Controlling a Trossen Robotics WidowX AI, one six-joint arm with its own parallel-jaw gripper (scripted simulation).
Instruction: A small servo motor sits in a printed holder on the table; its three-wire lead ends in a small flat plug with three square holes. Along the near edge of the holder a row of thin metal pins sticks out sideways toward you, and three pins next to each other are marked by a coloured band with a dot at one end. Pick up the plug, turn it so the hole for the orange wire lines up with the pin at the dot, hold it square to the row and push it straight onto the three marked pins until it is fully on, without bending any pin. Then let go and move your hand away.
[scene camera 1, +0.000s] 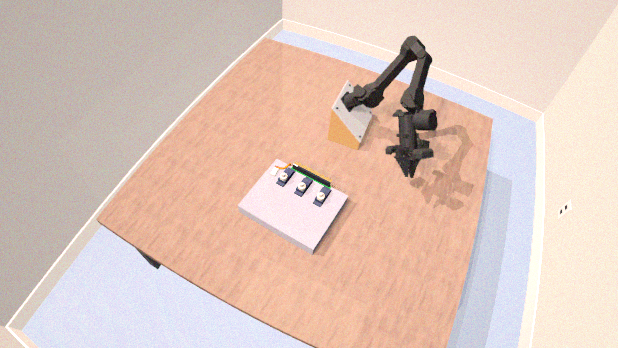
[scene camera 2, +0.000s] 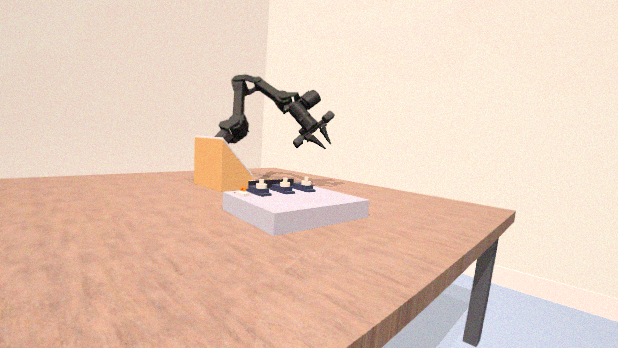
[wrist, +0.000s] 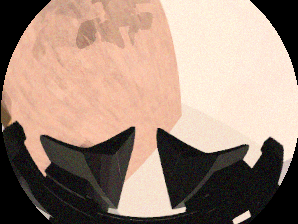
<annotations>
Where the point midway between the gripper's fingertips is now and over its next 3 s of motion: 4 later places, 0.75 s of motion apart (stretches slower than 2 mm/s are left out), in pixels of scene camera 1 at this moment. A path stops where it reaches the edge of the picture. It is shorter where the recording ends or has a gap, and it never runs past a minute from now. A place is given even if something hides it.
The gripper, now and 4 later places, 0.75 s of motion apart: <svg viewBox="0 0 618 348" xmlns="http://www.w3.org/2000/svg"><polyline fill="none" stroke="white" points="409,177 403,173 396,163 389,144 367,139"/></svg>
</annotations>
